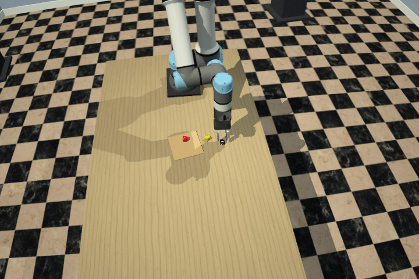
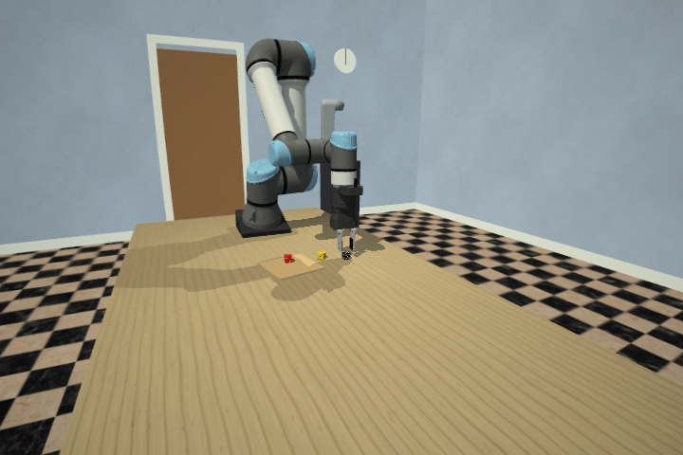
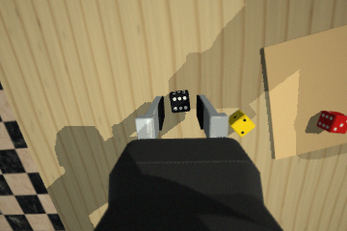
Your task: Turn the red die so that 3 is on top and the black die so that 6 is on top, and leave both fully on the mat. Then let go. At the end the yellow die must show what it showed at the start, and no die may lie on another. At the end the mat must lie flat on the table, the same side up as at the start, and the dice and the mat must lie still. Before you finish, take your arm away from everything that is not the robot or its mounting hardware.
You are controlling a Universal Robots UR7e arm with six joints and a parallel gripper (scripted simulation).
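Now: the black die 40 mm below my hand. The rest, counted from my hand: red die (70 mm behind, 160 mm to the right, 30 mm below); yellow die (40 mm behind, 60 mm to the right, 40 mm below); tan mat (40 mm behind, 170 mm to the right, 40 mm below).
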